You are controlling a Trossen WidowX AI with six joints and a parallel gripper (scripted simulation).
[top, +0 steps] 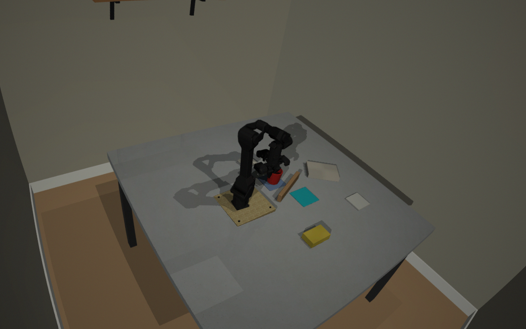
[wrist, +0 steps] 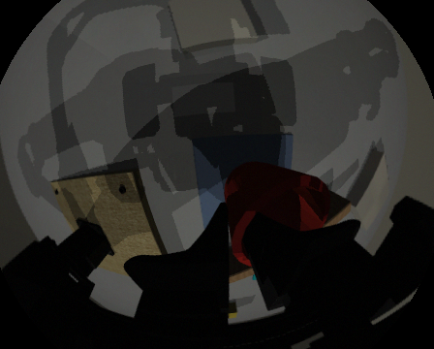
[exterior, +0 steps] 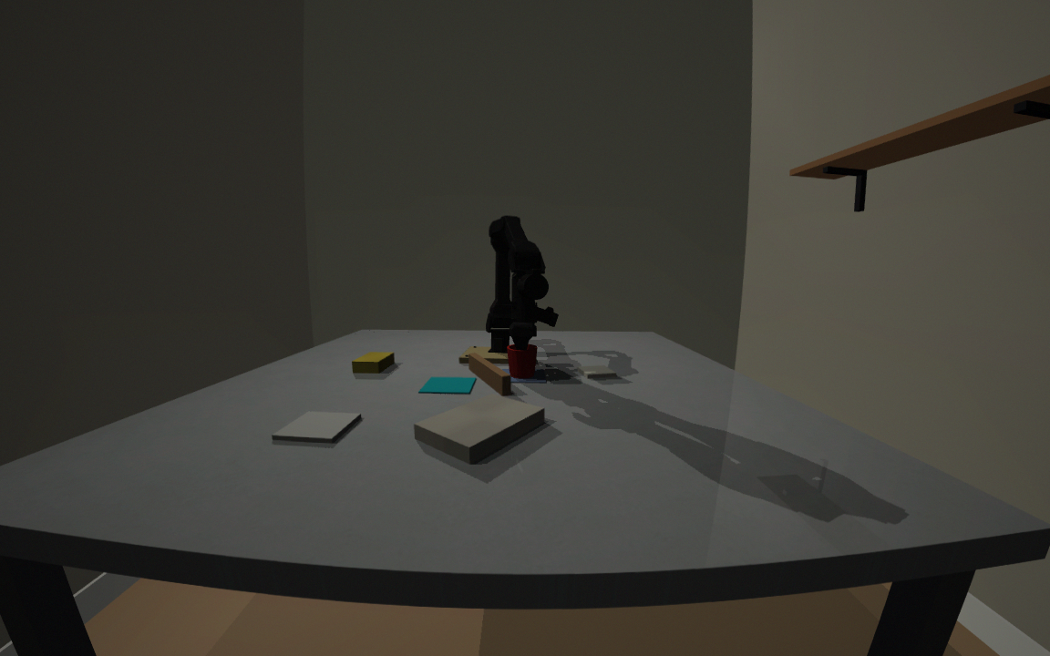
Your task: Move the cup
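Now: the blue pad 3 cm ahead of my gripper tip and 5 cm below it. Also, from my gripper tip: red cup 3 cm ahead; teal pad 12 cm ahead, 15 cm to the right, 5 cm below; wooden bar 8 cm ahead, 8 cm to the right, 3 cm below.
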